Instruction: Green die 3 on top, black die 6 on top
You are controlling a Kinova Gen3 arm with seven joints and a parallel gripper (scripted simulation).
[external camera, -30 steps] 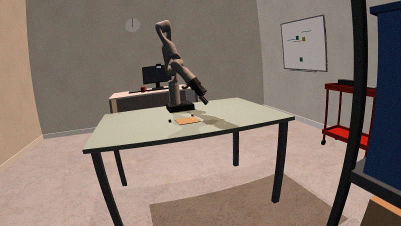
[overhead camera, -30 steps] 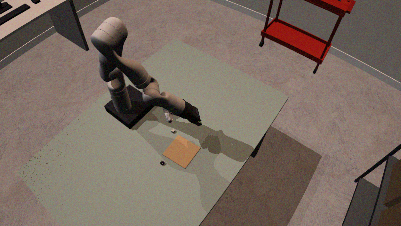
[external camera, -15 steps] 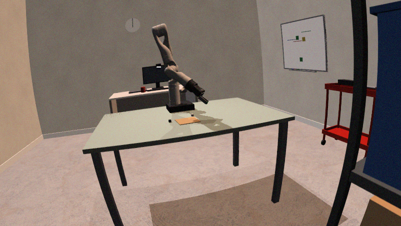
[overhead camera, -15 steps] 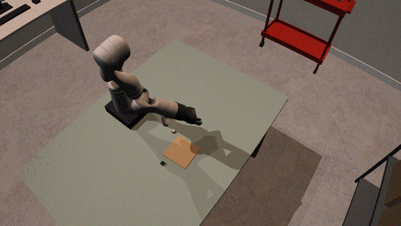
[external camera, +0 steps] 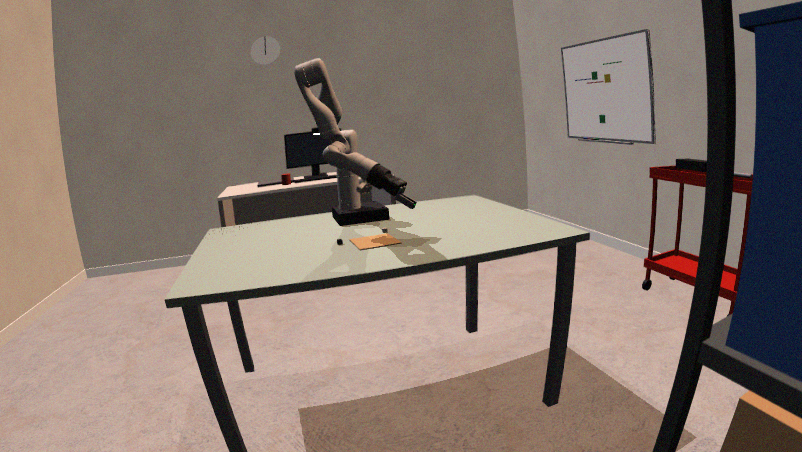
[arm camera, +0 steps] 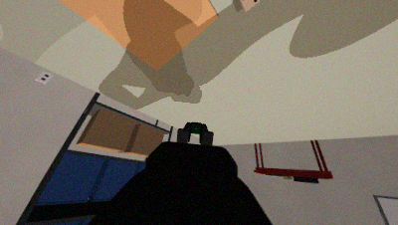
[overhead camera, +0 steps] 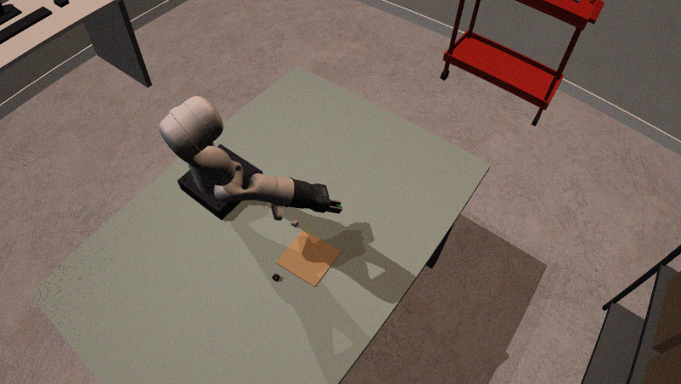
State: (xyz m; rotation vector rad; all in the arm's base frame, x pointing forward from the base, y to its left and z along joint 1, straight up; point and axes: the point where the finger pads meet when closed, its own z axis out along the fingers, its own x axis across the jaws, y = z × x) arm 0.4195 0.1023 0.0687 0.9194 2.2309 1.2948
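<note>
Right now the white die is 110 mm below my hand, 110 mm behind it and 60 mm to the right of it. Round my hand: green die 10 mm to the left, 10 mm below, 10 mm ahead; then black die 240 mm to the right, 110 mm below, 50 mm behind; then orange mat 130 mm to the right, 110 mm below, 10 mm behind.
</note>
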